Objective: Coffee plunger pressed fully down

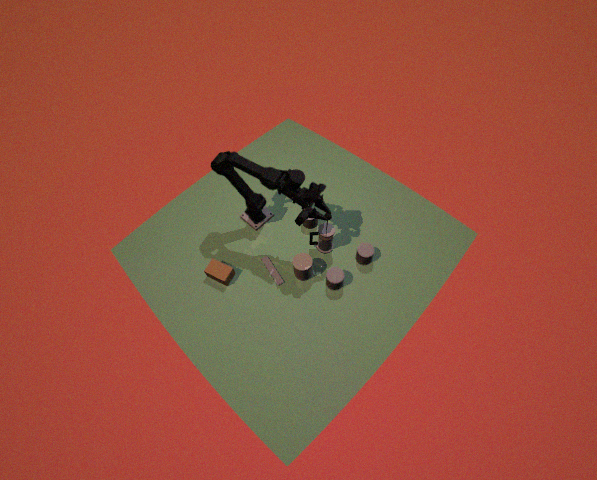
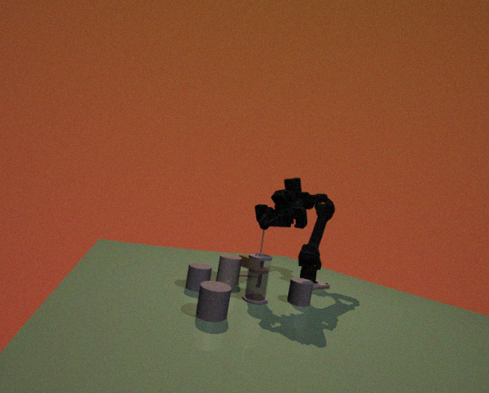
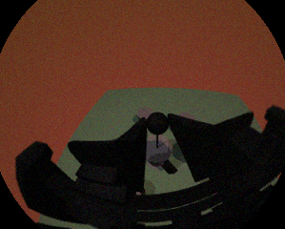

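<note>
Now: gripper tip 20 mm past the coffee press, 20 mm to the left of it and 120 mm above it. The rest, counted from my gripper tip: flat grey strip: 70 mm behind, 260 mm to the right, 230 mm below.
</note>
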